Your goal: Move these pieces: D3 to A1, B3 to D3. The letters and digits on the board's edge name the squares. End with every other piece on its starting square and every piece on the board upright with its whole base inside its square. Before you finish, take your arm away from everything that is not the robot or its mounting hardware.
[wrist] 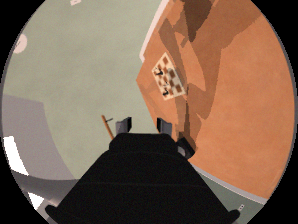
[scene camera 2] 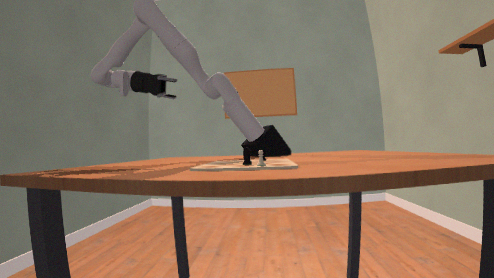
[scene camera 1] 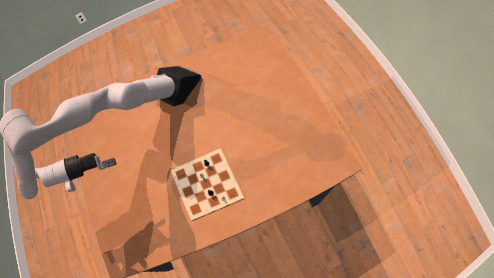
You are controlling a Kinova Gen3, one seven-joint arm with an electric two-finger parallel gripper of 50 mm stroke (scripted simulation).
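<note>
There is a chessboard that I can see, and my own gripper is visible to me too. The wrist view shows my gripper, and so does scene camera 1.
</note>
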